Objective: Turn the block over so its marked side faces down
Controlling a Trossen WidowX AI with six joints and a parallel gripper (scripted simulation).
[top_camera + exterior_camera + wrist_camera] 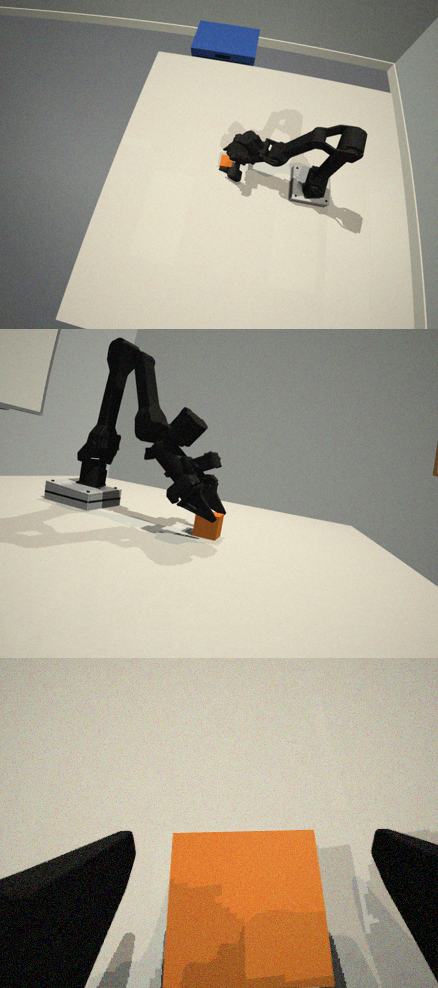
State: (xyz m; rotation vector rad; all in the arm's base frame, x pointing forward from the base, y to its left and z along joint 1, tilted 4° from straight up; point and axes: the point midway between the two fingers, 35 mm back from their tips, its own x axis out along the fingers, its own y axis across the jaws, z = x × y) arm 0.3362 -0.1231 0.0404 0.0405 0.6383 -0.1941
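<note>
The block lies 30 mm behind my gripper tip, 10 mm to the left of it and 20 mm below it.
</note>
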